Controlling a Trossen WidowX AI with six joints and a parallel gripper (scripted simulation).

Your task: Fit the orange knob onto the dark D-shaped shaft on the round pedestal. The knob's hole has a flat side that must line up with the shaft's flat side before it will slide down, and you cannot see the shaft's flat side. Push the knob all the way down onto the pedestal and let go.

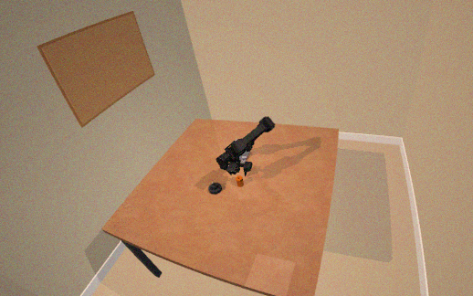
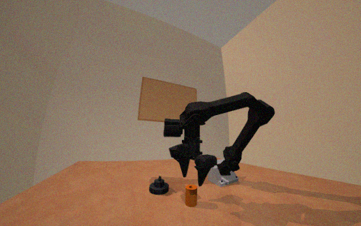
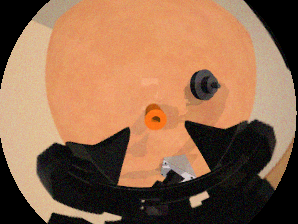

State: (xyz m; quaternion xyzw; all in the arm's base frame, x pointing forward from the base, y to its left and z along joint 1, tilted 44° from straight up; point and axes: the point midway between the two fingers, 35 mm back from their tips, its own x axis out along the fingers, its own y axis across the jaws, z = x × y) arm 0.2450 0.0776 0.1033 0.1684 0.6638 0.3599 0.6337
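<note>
My gripper tip is 50 mm above the orange knob. Also, from my gripper tip: round dark pedestal: 130 mm to the right, 100 mm ahead, 50 mm below.
</note>
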